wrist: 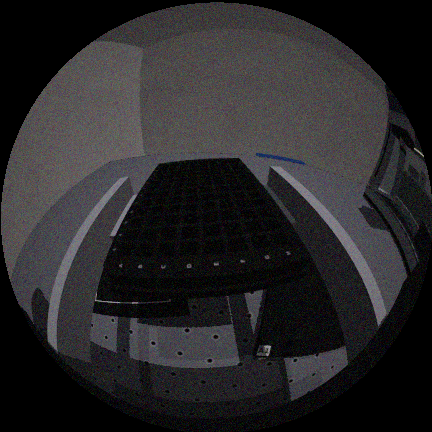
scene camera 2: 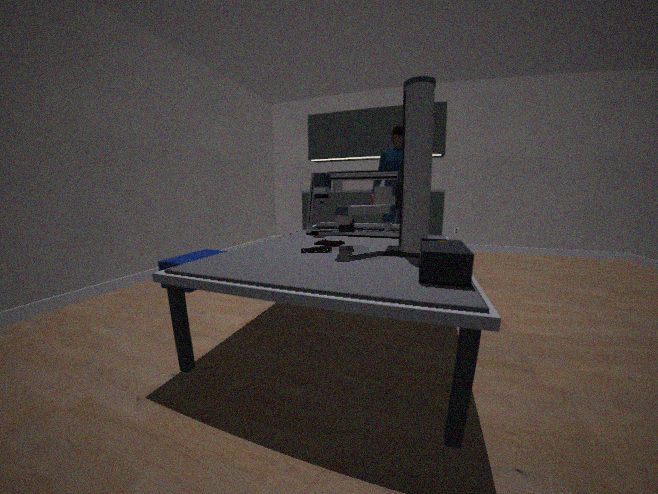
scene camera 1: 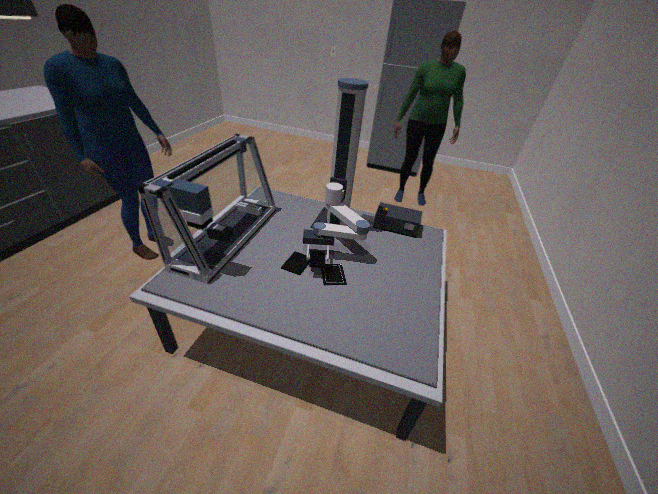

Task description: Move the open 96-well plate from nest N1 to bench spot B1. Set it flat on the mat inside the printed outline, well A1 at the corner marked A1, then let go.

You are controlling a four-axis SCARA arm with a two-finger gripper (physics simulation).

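Frame: origin at the arm's base, x right, y ahead, z up, level; millimetres.
Seen in the pictures: gripper, fingertip midpoint: (wrist: 198, 179) (scene camera 2: 319, 232) (scene camera 1: 317, 259); arm's base, origin of the base link: (scene camera 2: 412, 253) (scene camera 1: 337, 223).
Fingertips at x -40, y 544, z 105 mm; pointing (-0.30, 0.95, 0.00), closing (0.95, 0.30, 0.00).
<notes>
Pixels of each thing's top centre, then the offset from my fingertips to it. "pt": a spot on its surface instead.
- black 96-well plate, middle of its top: (wrist: 198, 185) (scene camera 1: 317, 257) dx +4, dy -11, dz +1 mm
- dark slab, middle of its top: (wrist: 320, 279) (scene camera 1: 297, 262) (scene camera 2: 329, 242) dx +128, dy -22, dz -81 mm
- framed gantry instrument, surface spot: (scene camera 1: 241, 139) pt dx +672, dy -428, dz +405 mm
My gripper (scene camera 1: 317, 256) (wrist: 198, 179) is shut on the black 96-well plate (scene camera 1: 317, 260) (wrist: 205, 220), with a finger along each long side. The plate looks level and above the table; its exact height cannot be told. White marks run along its near edge, too blurred to read. A dark mat with a thin white printed outline (scene camera 1: 334, 274) (scene camera 2: 316, 249) (wrist: 140, 309) lies right of and nearer than the plate in scene camera 1; the plate hides most of it in the wrist view. A dark slab (scene camera 1: 294, 263) (wrist: 300, 325) with an A1 label lies to the left; whether it is nest N1 cannot be read.
A framed gantry instrument (scene camera 1: 241, 139) stands at the table's left. The arm's column (scene camera 1: 357, 132) (scene camera 2: 418, 159) rises at the back, with a dark box (scene camera 1: 398, 218) (scene camera 2: 445, 263) beside it. A person in blue (scene camera 1: 100, 101) stands beyond the gantry; another in green (scene camera 1: 435, 90) stands behind the table.
</notes>
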